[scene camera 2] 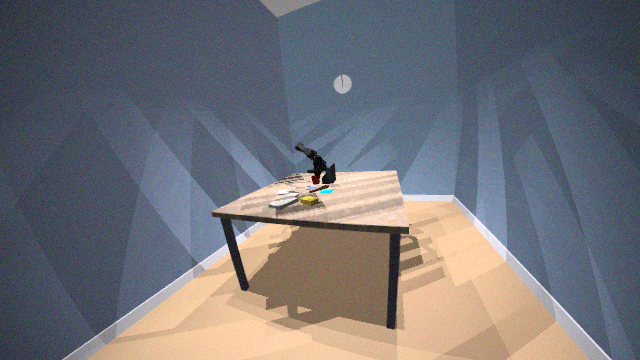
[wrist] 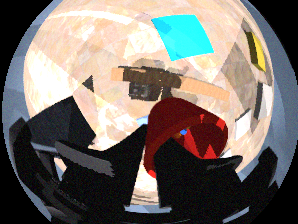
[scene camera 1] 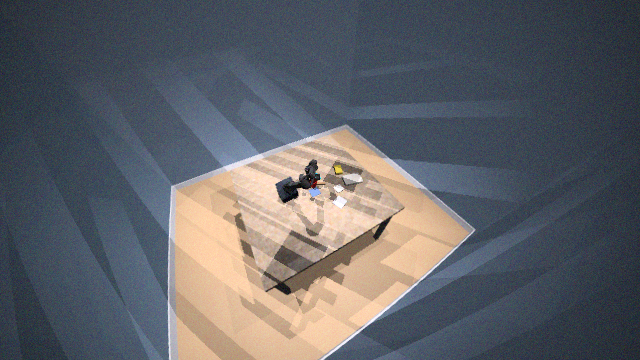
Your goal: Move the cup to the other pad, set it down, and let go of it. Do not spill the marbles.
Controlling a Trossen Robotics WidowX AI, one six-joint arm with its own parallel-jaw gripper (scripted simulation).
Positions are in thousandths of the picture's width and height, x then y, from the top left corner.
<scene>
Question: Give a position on a brown stick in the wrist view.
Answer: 418,333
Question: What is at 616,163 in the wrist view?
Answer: A cyan pad.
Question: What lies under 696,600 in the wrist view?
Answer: A red cup.
</scene>
